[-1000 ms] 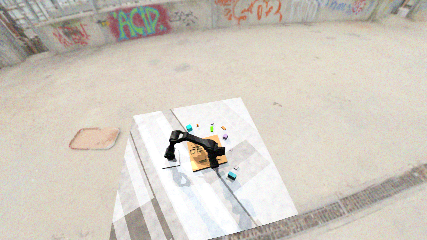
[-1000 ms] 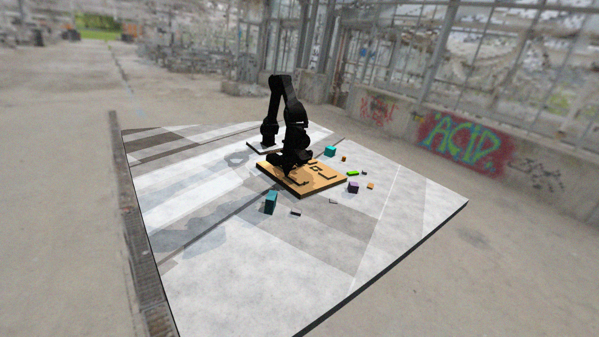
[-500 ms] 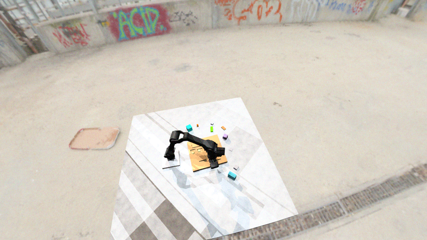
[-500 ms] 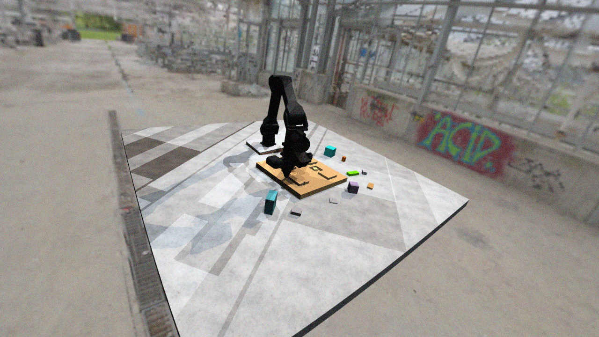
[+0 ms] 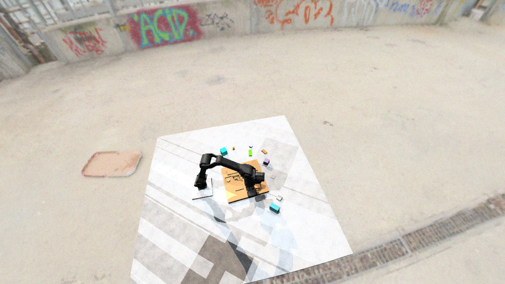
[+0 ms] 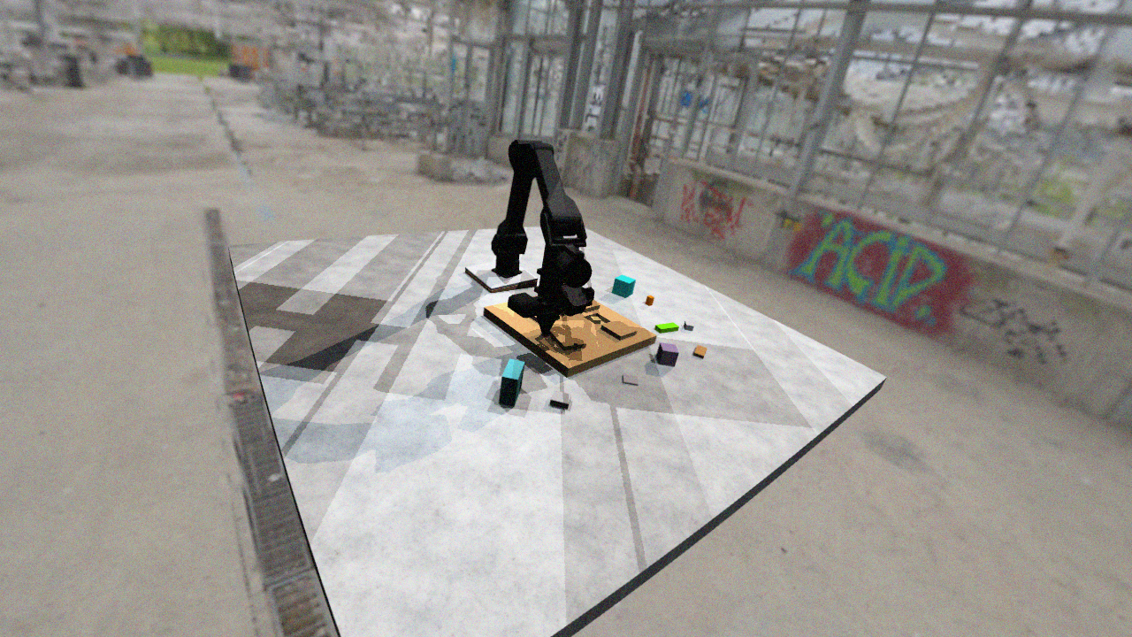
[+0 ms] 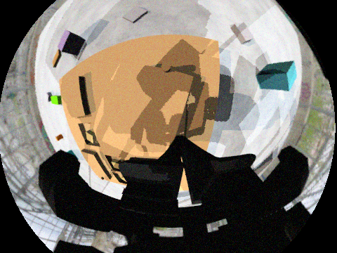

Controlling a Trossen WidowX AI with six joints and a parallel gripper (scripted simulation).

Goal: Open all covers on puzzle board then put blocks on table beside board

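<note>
Right now my gripper tip is 11 cm to the right of the tan puzzle board and 1 cm past it. Round my gripper tip: grey piece 17 cm ahead, 13 cm to the right, 2 cm below; then teal block 19 cm to the right, 10 cm ahead, 1 cm above; then purple cube 21 cm ahead, 18 cm to the left.
</note>
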